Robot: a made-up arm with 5 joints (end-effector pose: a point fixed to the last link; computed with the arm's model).
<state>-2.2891 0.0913 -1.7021 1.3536 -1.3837</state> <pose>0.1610 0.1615 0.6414 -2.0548 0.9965 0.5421</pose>
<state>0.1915 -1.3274 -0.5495 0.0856 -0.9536</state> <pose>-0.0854 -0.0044 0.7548 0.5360 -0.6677 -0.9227</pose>
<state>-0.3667 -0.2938 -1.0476 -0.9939 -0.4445</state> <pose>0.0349 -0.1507 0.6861 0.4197 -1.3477 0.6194</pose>
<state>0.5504 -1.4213 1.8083 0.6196 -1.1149</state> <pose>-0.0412 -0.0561 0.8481 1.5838 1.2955 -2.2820</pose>
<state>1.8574 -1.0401 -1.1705 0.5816 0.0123</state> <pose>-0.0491 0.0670 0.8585 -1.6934 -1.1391 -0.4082</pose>
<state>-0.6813 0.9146 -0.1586 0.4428 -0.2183</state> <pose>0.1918 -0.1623 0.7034 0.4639 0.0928 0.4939</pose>
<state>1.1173 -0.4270 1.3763 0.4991 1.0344</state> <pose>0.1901 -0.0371 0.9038 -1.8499 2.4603 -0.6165</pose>
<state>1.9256 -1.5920 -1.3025 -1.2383 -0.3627</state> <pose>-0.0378 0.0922 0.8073 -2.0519 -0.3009 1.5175</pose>
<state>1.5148 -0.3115 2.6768 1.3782 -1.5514</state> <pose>0.2068 -0.0406 0.8633 0.8564 -0.4437 2.0865</pose>
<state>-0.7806 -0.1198 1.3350 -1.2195 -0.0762</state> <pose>0.1117 -0.1214 0.5999 1.6726 0.4614 0.3697</pose>
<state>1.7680 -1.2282 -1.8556 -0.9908 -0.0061</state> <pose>-0.0276 0.0623 0.8659 -1.8915 -0.9324 1.9301</pose>
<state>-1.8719 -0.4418 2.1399 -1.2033 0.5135</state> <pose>0.1189 0.0917 0.5403 2.1704 0.7225 1.0468</pose>
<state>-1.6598 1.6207 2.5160 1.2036 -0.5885</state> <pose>0.2284 -0.0214 0.8563 -1.1516 1.0300 -0.4374</pose>
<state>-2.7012 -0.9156 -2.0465 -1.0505 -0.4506</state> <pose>0.0379 0.1854 0.6920 0.5720 -1.3993 -1.8770</pose>
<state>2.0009 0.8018 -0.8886 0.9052 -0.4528</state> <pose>0.2593 0.0643 0.8401 -1.4819 0.8929 0.1490</pose>
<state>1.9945 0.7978 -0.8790 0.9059 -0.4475</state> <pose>0.2587 0.0648 0.8408 -1.4903 0.8879 0.1432</pose>
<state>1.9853 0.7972 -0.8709 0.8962 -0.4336</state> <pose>0.2588 0.0644 0.8413 -1.4955 0.8868 0.1504</pose>
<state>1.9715 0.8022 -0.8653 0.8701 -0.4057</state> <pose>0.2600 0.0627 0.8412 -1.4958 0.8911 0.1787</pose>
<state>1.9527 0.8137 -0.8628 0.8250 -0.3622</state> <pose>0.2623 0.0596 0.8403 -1.4889 0.8998 0.2319</pose>
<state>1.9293 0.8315 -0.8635 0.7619 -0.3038</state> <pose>0.2656 0.0551 0.8386 -1.4736 0.9088 0.3097</pose>
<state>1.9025 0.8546 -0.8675 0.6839 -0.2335</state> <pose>0.2695 0.0497 0.8359 -1.4484 0.9130 0.4081</pose>
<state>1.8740 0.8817 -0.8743 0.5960 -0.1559</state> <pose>0.2736 0.0438 0.8321 -1.4131 0.9081 0.5197</pose>
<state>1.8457 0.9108 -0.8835 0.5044 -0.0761</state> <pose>0.2774 0.0379 0.8277 -1.3689 0.8918 0.6352</pose>
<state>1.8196 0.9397 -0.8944 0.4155 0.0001</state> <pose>0.2808 0.0325 0.8228 -1.3188 0.8653 0.7447</pose>
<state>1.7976 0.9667 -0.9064 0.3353 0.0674</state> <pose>0.2836 0.0280 0.8180 -1.2670 0.8334 0.8404</pose>
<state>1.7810 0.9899 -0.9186 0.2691 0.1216</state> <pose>0.2857 0.0244 0.8136 -1.2189 0.8021 0.9165</pose>
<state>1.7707 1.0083 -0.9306 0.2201 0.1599</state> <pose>0.2872 0.0217 0.8100 -1.1784 0.7770 0.9715</pose>
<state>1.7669 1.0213 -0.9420 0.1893 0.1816</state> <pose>0.2882 0.0200 0.8073 -1.1483 0.7620 1.0060</pose>
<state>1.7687 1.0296 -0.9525 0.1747 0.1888</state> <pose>0.2889 0.0190 0.8055 -1.1287 0.7575 1.0237</pose>
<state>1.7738 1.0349 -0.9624 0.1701 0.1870</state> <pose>0.2893 0.0185 0.8042 -1.1157 0.7599 1.0314</pose>
